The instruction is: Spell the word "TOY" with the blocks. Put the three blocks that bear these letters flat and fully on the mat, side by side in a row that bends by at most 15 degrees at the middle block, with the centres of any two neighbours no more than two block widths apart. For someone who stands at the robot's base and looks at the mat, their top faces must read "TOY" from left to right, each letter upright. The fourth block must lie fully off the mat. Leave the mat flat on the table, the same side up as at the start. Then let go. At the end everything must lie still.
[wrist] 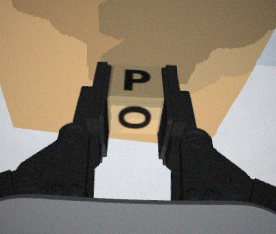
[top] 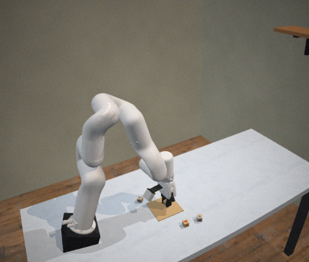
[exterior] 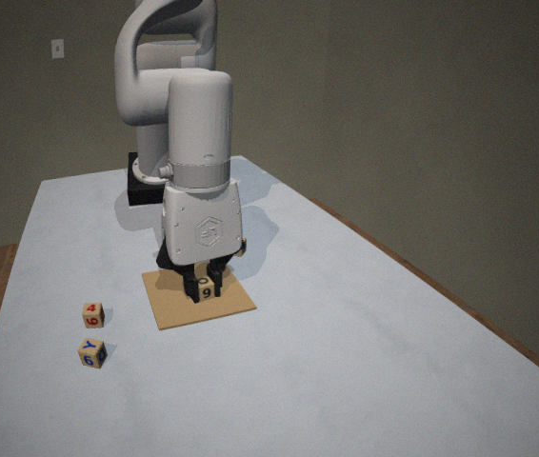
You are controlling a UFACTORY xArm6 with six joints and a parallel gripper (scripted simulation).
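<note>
The tan mat is 20 mm behind my hand and 20 mm below it. From my hand the other things lie so: Y block: 40 mm ahead, 180 mm to the right, 10 mm below.
</note>
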